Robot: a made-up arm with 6 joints. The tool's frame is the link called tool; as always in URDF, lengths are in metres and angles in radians. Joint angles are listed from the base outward.
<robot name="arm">
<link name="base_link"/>
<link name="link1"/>
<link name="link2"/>
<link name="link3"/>
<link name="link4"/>
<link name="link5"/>
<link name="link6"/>
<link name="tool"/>
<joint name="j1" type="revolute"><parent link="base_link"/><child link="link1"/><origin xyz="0 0 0.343" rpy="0 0 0"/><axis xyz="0 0 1"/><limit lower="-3.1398" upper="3.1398"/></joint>
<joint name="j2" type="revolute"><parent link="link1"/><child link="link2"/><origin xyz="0 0 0" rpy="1.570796 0 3.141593"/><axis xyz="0 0 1"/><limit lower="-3.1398" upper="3.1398"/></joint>
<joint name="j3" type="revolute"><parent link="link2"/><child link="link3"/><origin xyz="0 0.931 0" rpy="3.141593 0 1.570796"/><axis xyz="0 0 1"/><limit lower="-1.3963" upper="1.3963"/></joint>
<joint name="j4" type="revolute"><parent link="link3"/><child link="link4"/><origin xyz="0 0 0" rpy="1.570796 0 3.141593"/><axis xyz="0 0 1"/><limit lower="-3.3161" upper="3.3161"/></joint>
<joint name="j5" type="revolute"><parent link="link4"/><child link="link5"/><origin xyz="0 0 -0.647" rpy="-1.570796 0 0"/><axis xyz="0 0 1"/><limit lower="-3.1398" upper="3.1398"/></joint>
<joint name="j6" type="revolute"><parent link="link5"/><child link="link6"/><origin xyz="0 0 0.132" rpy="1.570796 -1.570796 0"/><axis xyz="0 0 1"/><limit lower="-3.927" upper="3.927"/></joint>
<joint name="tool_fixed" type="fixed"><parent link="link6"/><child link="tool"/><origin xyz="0 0 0" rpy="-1.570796 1.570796 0"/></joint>
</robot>
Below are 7 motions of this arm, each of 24 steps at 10 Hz.
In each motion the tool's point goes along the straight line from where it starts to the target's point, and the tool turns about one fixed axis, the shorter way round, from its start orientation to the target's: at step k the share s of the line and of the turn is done. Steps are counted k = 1, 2, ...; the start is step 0. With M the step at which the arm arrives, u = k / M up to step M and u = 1 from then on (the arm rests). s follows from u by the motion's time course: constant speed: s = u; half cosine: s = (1 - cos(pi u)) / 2; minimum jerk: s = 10 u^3 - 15 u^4 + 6 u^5.
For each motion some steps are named. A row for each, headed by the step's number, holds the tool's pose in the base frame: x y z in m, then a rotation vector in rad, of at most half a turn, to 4 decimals.
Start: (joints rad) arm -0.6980 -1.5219 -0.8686 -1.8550 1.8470 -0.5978
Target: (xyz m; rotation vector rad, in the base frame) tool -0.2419 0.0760 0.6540 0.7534 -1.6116 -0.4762
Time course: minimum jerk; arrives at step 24
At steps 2, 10, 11, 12, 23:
2: -0.2360 0.2454 0.6810 -1.2287 2.5769 0.7146
10: -0.2381 0.1873 0.6717 1.1727 -2.4740 -0.6996
11: -0.2385 0.1744 0.6697 1.1238 -2.3742 -0.6743
12: -0.2390 0.1611 0.6676 1.0737 -2.2715 -0.6482
23: -0.2419 0.0761 0.6540 0.7538 -1.6125 -0.4764

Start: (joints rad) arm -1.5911 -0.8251 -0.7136 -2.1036 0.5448 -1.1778
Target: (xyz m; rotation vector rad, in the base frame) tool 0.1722 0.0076 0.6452 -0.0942 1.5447 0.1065
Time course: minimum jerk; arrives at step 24
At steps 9, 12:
9: 0.0964 0.0216 0.8543 -1.0650 2.3039 0.0165
12: 0.1199 0.0173 0.7894 -0.7406 2.0923 0.0499

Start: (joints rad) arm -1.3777 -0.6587 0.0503 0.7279 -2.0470 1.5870
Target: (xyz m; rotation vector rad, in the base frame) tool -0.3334 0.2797 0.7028 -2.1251 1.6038 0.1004
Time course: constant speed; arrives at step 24
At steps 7, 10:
7: -0.1842 0.1627 1.3150 -0.6827 2.1239 -0.2840
10: -0.2106 0.1833 1.2070 -0.9487 2.0848 -0.2243

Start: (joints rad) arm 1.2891 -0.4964 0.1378 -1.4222 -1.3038 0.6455
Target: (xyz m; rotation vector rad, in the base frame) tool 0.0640 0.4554 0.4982 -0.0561 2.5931 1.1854
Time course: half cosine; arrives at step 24
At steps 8, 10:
8: 0.0624 0.2215 1.2044 0.1140 0.9875 2.3951
10: 0.0627 0.2591 1.0909 0.0897 1.2876 2.2766

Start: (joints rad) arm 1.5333 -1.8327 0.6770 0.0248 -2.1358 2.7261
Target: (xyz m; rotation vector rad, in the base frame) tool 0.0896 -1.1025 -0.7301 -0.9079 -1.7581 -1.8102
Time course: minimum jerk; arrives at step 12
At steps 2, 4, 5, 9, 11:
2: 0.0789 -1.4157 0.4385 -1.7816 -1.8564 -0.0328
4: 0.0808 -1.3591 0.2272 -1.6800 -1.9071 -0.3766
5: 0.0824 -1.3147 0.0615 -1.5818 -1.9260 -0.6424
9: 0.0885 -1.1361 -0.6047 -1.0355 -1.8133 -1.6410
11: 0.0895 -1.1042 -0.7239 -0.9143 -1.7611 -1.8021

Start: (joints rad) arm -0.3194 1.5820 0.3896 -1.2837 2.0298 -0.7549
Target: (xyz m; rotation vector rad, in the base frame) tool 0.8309 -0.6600 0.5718 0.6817 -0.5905 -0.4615
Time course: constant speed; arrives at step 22
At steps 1, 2, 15, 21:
1: 0.9803 -0.3793 -0.2751 0.3893 -1.2524 -1.2110
2: 0.9731 -0.3926 -0.2348 0.4068 -1.2219 -1.1756
15: 0.8807 -0.5664 0.2895 0.6011 -0.8157 -0.7123
21: 0.8380 -0.6466 0.5315 0.6712 -0.6229 -0.4974

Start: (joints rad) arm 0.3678 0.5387 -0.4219 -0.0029 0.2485 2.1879
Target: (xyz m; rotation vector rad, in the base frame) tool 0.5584 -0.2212 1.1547 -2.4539 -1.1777 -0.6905
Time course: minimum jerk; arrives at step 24
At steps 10, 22, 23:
10: 0.7416 0.0421 0.7999 -2.4161 -0.4044 0.4575
22: 0.5598 -0.2191 1.1519 -2.4559 -1.1720 -0.6810
23: 0.5586 -0.2209 1.1543 -2.4542 -1.1769 -0.6892

